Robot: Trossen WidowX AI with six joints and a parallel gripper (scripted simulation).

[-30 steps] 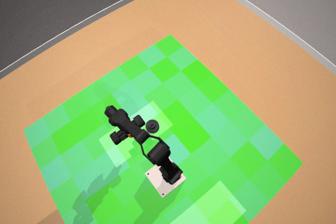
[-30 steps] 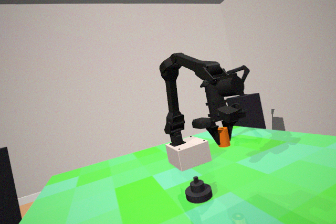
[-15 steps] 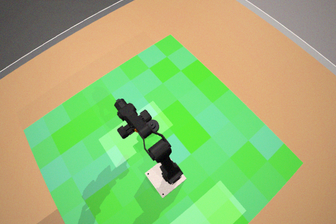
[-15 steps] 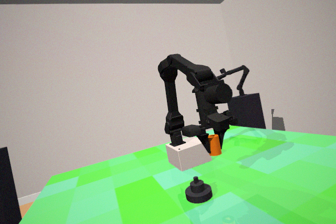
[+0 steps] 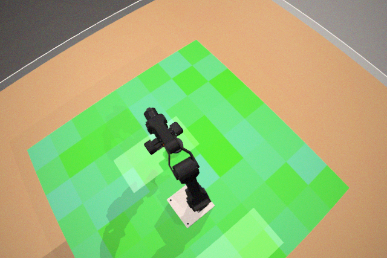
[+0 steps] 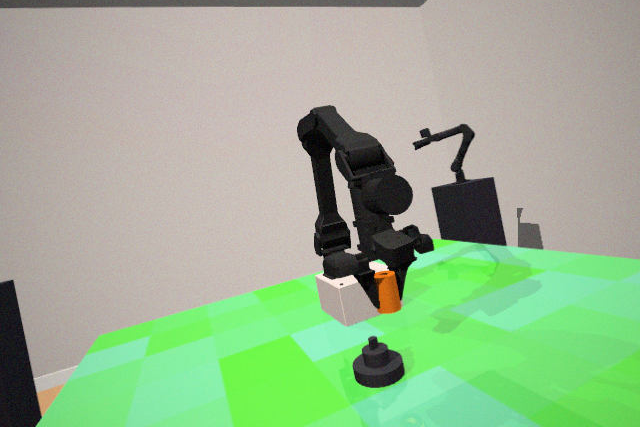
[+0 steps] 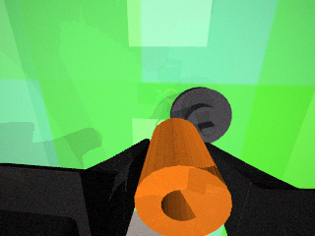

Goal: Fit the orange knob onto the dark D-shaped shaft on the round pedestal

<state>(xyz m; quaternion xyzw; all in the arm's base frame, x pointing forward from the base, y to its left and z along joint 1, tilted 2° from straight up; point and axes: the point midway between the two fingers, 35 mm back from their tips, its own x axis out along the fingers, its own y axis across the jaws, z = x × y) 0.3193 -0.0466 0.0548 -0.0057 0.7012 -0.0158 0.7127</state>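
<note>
Right now my gripper tip is 8 cm above the round pedestal, 4 cm to the left of it and 1 cm past it. The rest, counted from my gripper tip: orange knob (2 cm above).
</note>
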